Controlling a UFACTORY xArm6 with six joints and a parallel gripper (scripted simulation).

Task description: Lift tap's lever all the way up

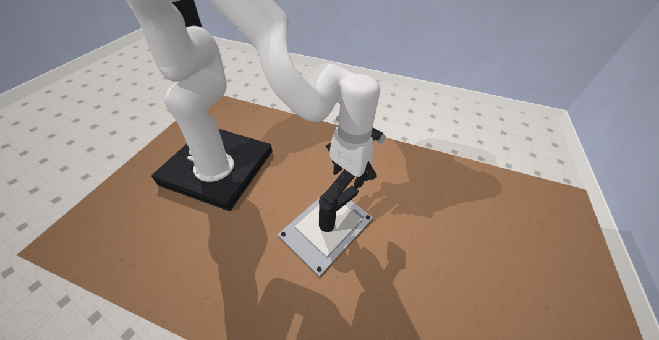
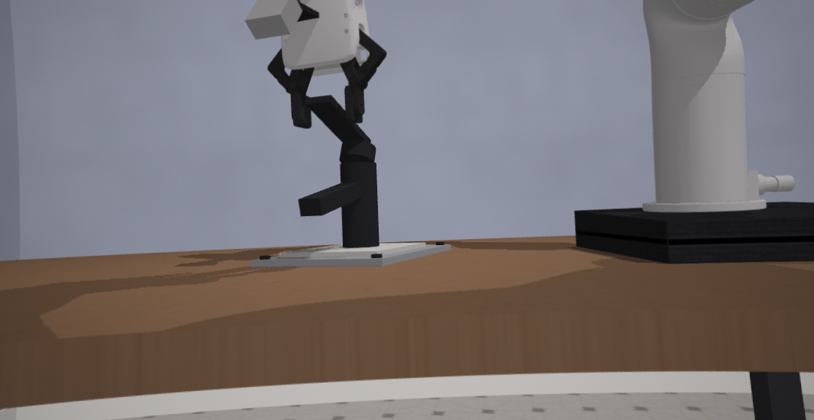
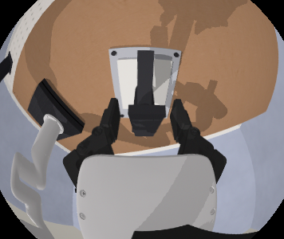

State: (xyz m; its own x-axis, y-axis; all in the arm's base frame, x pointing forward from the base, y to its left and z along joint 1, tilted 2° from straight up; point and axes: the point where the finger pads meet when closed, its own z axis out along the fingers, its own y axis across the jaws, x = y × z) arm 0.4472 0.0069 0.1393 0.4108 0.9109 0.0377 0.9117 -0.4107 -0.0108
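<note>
My gripper is now 20 mm past the black tap lever, 50 mm to the left of it and 30 mm above it.
</note>
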